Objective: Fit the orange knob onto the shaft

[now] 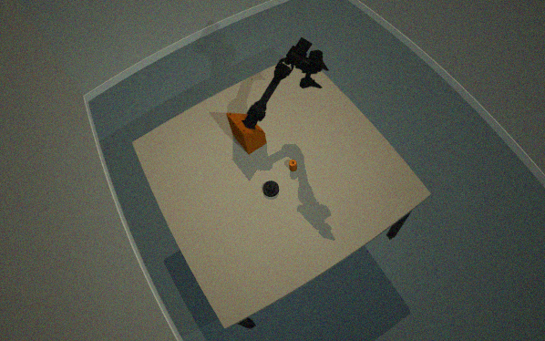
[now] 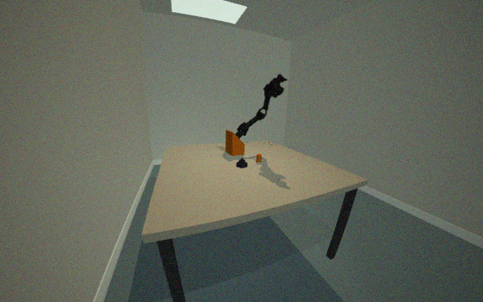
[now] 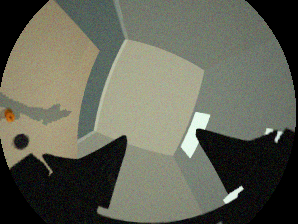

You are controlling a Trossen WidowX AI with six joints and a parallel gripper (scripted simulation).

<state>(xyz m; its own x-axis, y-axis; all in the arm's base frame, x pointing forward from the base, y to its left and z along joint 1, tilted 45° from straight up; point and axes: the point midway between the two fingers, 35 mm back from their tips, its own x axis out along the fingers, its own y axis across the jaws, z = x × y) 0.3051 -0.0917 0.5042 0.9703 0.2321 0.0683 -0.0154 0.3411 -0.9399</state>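
Now: gripper tip 58 cm above the orange knob and 18 cm to the left of it. Round my gripper tip: dark round pedestal 58 cm below, 34 cm to the right, 5 cm ahead.
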